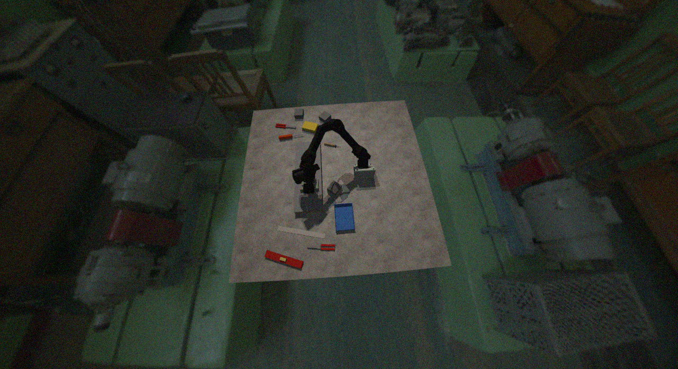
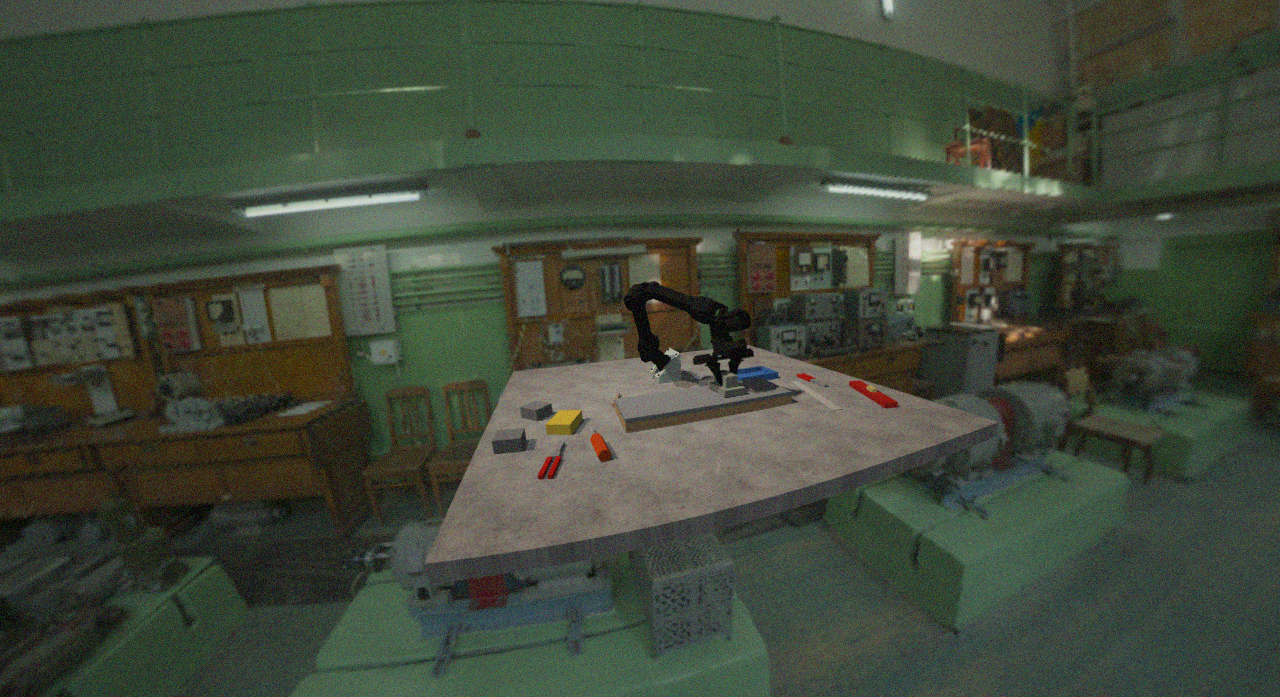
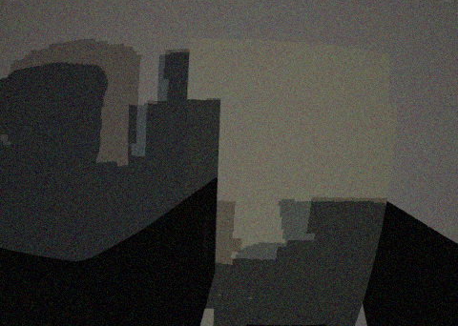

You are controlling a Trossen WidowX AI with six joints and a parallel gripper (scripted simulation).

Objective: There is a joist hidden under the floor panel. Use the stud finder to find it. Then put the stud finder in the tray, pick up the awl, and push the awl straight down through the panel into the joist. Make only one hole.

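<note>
The dark display lies 40 mm behind my gripper tip and 30 mm above it. Also, from my gripper tip: white ruler: 30 mm ahead, 300 mm to the left, 60 mm below; then stud finder: 20 mm behind, 20 mm above; then blue tray: 240 mm behind, 200 mm to the left, 50 mm below.
</note>
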